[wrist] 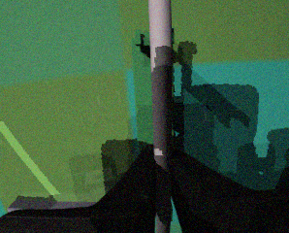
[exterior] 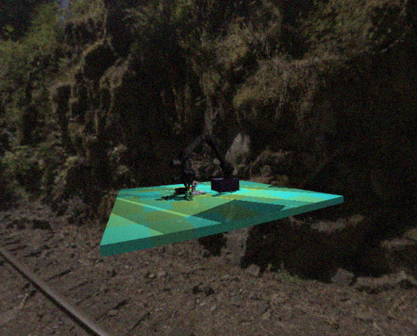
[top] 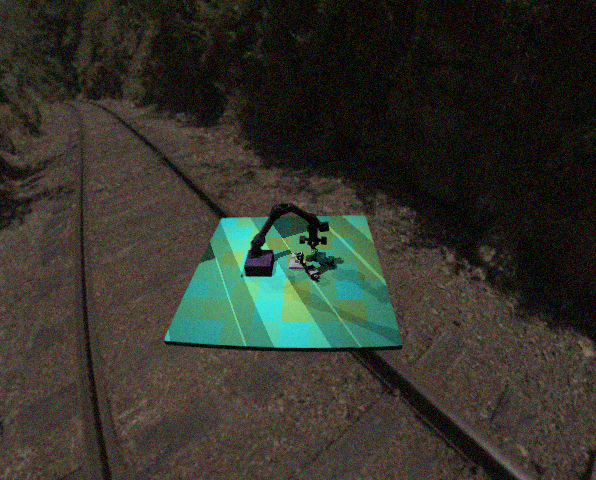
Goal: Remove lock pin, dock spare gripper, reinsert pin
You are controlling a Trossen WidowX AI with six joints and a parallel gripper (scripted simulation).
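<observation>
Now: the spare gripper 22 cm to the right of my gripper tip, 3 cm below it and 1 cm ahead of it. The rest, counted from my gripper tip: mount 12 cm to the right, 9 cm behind.
</observation>
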